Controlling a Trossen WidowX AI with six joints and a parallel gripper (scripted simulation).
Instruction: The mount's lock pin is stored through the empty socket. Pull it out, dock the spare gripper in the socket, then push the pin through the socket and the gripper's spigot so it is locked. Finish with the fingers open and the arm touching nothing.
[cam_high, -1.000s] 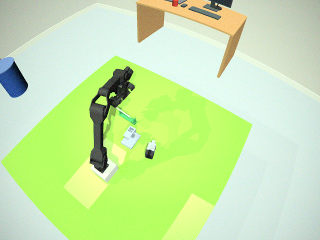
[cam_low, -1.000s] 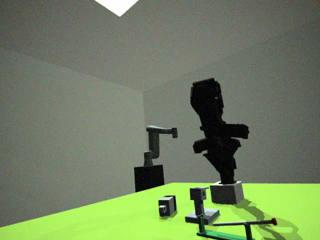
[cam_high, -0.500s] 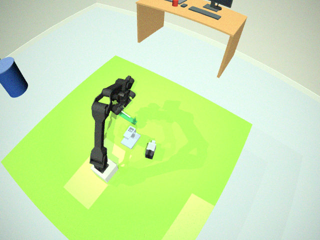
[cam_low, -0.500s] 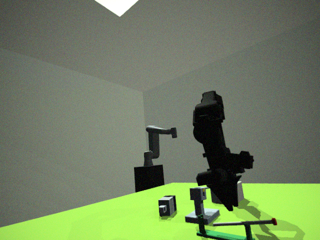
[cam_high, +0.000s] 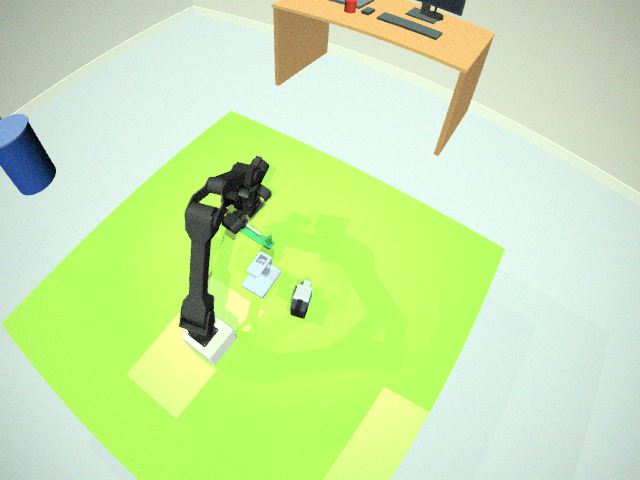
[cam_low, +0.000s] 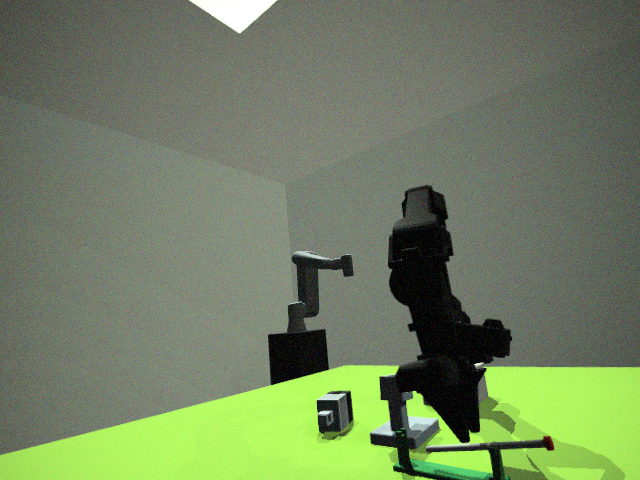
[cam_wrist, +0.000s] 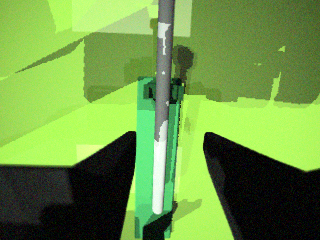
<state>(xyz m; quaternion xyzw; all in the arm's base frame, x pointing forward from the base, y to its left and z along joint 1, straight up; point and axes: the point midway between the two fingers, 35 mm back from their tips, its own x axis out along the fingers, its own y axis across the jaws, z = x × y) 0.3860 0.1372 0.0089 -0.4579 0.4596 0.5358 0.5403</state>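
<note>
Right now my gripper tip is 40 mm to the left of the green rack, 30 mm above it and 10 mm past it. Also, from my gripper tip: spare gripper (300 mm to the right, 120 mm behind, 20 mm below); then mount (150 mm to the right, 120 mm behind).
</note>
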